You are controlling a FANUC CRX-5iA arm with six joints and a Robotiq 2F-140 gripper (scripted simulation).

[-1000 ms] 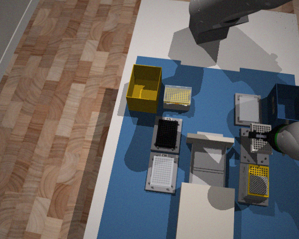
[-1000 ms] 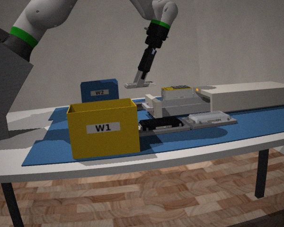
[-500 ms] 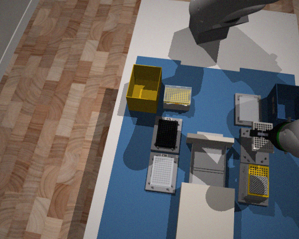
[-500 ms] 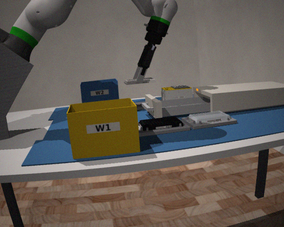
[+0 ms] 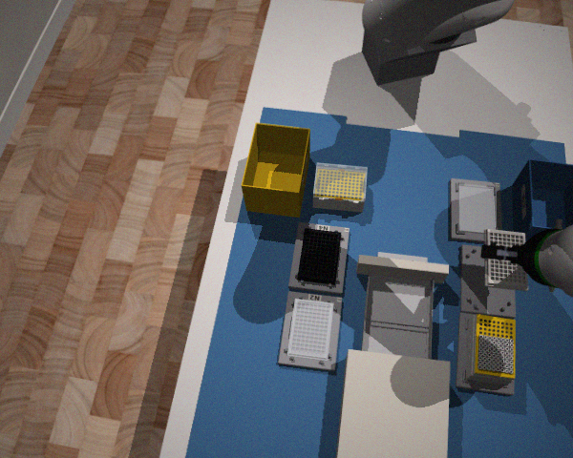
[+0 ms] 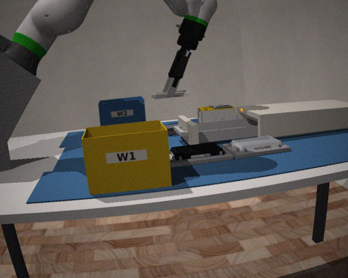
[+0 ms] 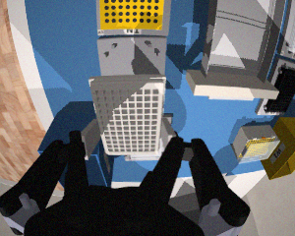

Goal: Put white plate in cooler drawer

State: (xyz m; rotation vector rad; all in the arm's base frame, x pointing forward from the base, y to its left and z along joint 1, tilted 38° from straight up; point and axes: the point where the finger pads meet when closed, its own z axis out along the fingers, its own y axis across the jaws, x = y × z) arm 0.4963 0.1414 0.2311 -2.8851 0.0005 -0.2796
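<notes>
Right now the cooler drawer is 200 mm to the right of my hand, 130 mm below it and 120 mm ahead of it. Also, from my hand: lid: 180 mm behind, 140 mm below, 30 mm to the right; then blue bin W2: 180 mm behind, 130 mm to the left, 120 mm below; then yellow rack: 160 mm ahead, 100 mm below, 10 mm to the right.
</notes>
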